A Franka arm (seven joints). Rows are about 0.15 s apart.
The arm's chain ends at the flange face. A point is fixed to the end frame.
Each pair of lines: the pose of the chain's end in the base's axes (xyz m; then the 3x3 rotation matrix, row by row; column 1 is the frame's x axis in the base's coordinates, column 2 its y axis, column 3 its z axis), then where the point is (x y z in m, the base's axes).
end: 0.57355 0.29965 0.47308; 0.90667 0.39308 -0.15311; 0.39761 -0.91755 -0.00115; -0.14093 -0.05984 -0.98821
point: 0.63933 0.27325 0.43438
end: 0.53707 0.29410 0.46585; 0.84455 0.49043 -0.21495; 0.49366 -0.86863 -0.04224; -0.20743 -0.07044 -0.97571
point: 0.60282 0.27435 0.42332
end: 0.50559 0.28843 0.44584; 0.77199 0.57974 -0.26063; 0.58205 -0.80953 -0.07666; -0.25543 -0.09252 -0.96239
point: 0.57077 0.27563 0.39991
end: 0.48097 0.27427 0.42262; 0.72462 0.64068 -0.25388; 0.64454 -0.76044 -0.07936; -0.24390 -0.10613 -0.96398
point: 0.54695 0.26738 0.37656
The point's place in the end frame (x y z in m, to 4 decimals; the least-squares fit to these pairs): 0.0546 0.0524 0.0282
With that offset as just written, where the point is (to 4 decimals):
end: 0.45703 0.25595 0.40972; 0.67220 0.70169 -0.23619; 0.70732 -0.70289 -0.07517; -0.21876 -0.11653 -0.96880
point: 0.5238 0.2556 0.3643
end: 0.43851 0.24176 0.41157; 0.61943 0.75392 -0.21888; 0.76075 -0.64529 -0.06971; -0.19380 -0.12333 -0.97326
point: 0.5057 0.2475 0.3671
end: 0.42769 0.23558 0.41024; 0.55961 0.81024 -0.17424; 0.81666 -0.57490 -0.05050; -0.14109 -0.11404 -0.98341
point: 0.4958 0.2486 0.3688
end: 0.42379 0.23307 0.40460; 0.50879 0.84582 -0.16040; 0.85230 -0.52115 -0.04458; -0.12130 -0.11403 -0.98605
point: 0.4914 0.2510 0.3642
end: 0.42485 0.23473 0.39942; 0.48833 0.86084 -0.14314; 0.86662 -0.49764 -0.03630; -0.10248 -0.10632 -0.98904
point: 0.4926 0.2549 0.3604
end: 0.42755 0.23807 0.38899; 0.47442 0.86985 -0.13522; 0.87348 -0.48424 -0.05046; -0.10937 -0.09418 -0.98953
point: 0.4952 0.2590 0.3502
